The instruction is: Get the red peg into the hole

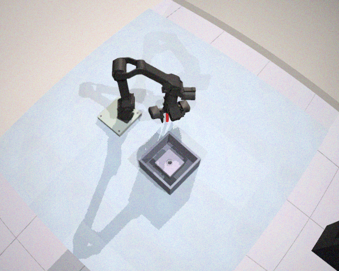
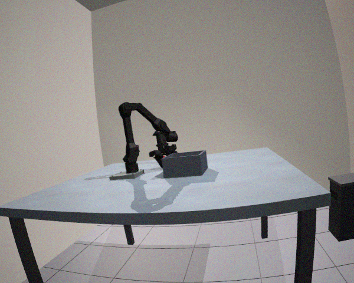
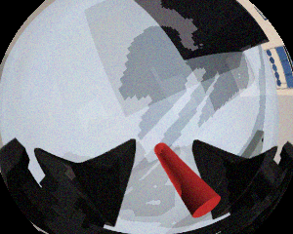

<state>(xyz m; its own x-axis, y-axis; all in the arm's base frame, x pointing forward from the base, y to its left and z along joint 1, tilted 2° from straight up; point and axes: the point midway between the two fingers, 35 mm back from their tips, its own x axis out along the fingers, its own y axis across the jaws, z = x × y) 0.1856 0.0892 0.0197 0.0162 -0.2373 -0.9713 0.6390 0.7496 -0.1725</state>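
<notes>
The pale plate lies 12 cm ahead of my gripper tip, 19 cm to the right of it and 4 cm above it. The rest, counted from my gripper tip: red peg: 1 cm behind, 1 cm to the left, 3 cm above; then dark grey box: 12 cm ahead, 19 cm to the right, 2 cm above.
</notes>
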